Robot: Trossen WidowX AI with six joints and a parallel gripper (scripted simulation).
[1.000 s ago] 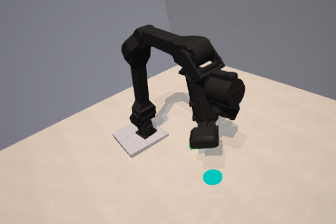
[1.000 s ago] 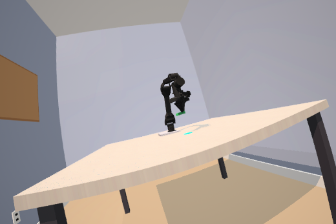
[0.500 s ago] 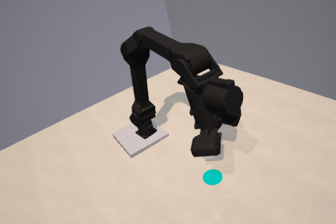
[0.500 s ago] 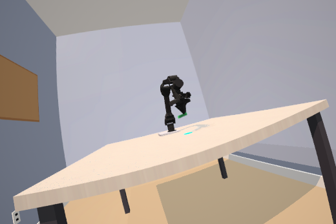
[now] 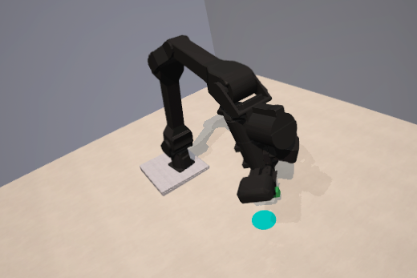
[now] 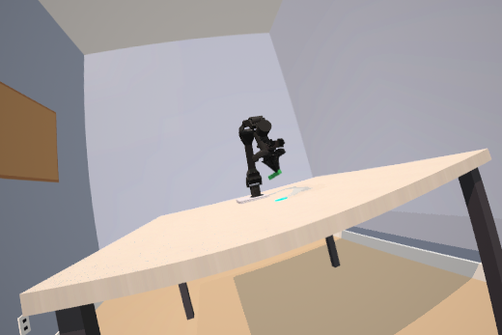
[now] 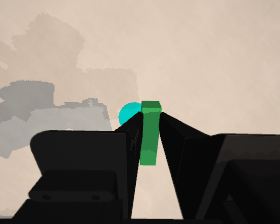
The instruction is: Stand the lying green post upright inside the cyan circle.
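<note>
The cyan circle lies 120 mm below my gripper tip and 40 mm behind it. Round my gripper tip: green post (20 mm behind, 10 mm to the right, 10 mm below).
</note>
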